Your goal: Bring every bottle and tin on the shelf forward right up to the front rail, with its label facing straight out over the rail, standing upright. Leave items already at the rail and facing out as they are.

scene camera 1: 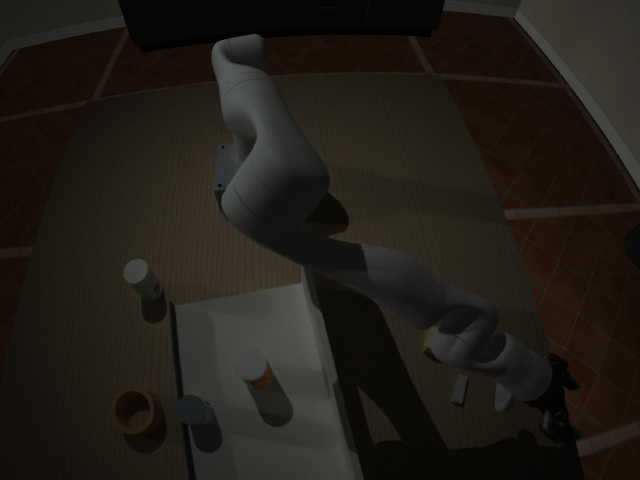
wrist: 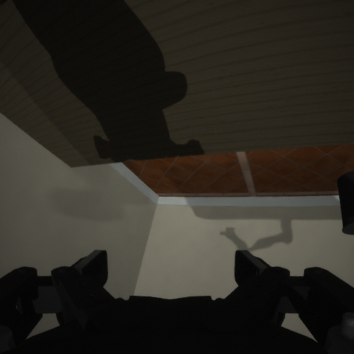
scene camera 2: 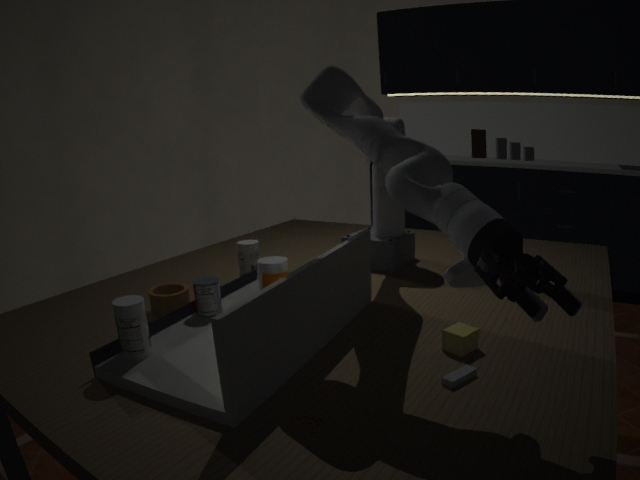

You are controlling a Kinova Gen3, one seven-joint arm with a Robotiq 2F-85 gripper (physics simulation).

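Places are measured from the arm's base along level axes (x right, y ahead, z up), in centimetres.
Pixels of known places: gripper, between the fingertips: (scene camera 1: 576,411) (scene camera 2: 561,313); arm's base, origin of its link: (scene camera 2: 388,233).
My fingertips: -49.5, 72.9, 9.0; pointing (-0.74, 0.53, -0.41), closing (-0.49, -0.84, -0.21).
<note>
Ahead of a thing's pixels: the offset from my fingertips to its top centre, as dx, dy, dz.
My gripper (scene camera 1: 573,410) (scene camera 2: 557,310) (wrist: 170,265) is open and empty, above the table's edge behind the shelf, far from the items. The white shelf (scene camera 1: 268,315) (scene camera 2: 294,320) has a dark front rail (scene camera 1: 175,341) (scene camera 2: 168,321). An orange bottle with white cap @(+54.5, -21.8, -3.9) (scene camera 1: 251,365) (scene camera 2: 272,273) stands upright, set back from the rail. A grey-lidded tin @(+66.9, -15.2, -7.8) (scene camera 1: 193,410) (scene camera 2: 208,297) stands close to the rail, its text panel towards scene camera 2, red at its edge. A white bottle @(+65.7, +7.0, -4.9) (scene camera 2: 131,325) with a green edge stands near the rail at the shelf's near end, text panel towards that camera.
Another white bottle @(+77.6, -44.4, -7.0) (scene camera 1: 142,279) (scene camera 2: 248,256) stands on the table off the shelf's end. A brown round cup @(+80.2, -16.4, -11.9) (scene camera 1: 136,411) (scene camera 2: 169,299) stands outside the rail. Behind the tall back panel lie a yellow block @(+16.8, -22.1, -13.1) (scene camera 2: 460,339) and a small pale bar @(+14.3, -11.1, -15.7) (scene camera 1: 459,389) (scene camera 2: 459,377).
</note>
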